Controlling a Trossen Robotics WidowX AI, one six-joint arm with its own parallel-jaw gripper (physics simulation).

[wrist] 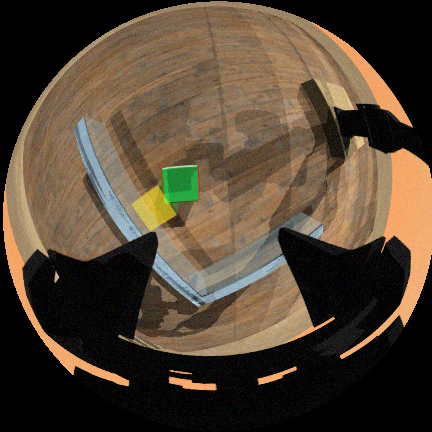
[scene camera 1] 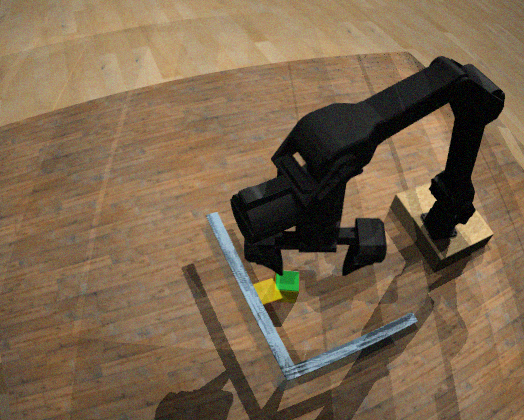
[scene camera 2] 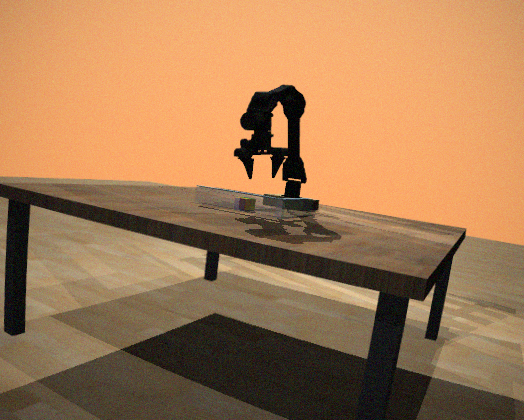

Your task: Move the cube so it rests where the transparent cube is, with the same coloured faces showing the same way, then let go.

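Observation:
The solid cube has a green top and a yellow side in scene camera 1; a thin red edge shows in the wrist view. It also stands on the table in scene camera 2. The transparent cube shows a yellow top, is turned relative to the solid cube, and sits at its corner, beside the long wall. Whether the two overlap is unclear. My gripper is open and empty, pointing down above the table, higher than the cube and offset toward the arm base.
A long clear wall with a blue top runs beside the transparent cube. It meets a shorter wall at a corner. The arm stands on a wooden block. Arm shadows fall across the table.

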